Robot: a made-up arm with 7 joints. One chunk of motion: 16 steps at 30 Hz.
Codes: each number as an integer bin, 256 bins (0 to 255) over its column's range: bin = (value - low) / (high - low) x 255, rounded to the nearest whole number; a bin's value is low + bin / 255 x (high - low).
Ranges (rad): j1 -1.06..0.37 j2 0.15..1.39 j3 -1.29..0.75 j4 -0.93..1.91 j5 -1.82..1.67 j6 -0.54..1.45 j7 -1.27..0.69
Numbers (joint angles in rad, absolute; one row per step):
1: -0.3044 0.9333 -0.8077 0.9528 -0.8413 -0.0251 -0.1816
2: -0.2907 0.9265 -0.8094 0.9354 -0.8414 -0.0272 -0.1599
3: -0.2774 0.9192 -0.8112 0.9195 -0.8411 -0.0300 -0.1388
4: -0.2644 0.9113 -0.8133 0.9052 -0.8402 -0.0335 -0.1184
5: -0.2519 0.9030 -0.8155 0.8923 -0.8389 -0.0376 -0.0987
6: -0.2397 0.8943 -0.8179 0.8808 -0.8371 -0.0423 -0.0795
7: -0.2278 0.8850 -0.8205 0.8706 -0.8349 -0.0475 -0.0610
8: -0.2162 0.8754 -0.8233 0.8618 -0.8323 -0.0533 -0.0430
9: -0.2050 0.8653 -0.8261 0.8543 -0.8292 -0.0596 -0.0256
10: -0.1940 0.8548 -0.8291 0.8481 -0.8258 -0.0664 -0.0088
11: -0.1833 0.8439 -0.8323 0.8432 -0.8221 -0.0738 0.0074
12: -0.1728 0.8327 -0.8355 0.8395 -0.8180 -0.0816 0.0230
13: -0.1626 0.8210 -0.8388 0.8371 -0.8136 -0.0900 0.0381
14: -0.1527 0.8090 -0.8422 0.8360 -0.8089 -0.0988 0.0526
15: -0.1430 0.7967 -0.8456 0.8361 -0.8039 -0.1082 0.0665
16: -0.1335 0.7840 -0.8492 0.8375 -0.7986 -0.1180 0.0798
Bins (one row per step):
1: 135 161 60 169 72 66 142
2: 137 160 60 167 72 66 144
3: 140 158 60 166 72 65 147
4: 142 157 60 165 72 65 150
5: 144 155 59 164 72 64 152
6: 146 153 59 163 72 64 155
7: 148 151 59 162 72 63 157
8: 150 149 58 161 72 62 160
9: 152 147 58 160 72 62 162
10: 154 145 58 160 73 61 164
11: 156 143 57 159 73 60 166
12: 158 140 57 159 73 59 168
13: 160 138 56 159 74 58 170
14: 162 136 56 159 74 57 172
15: 164 133 56 159 74 55 174
16: 165 130 55 159 75 54 176

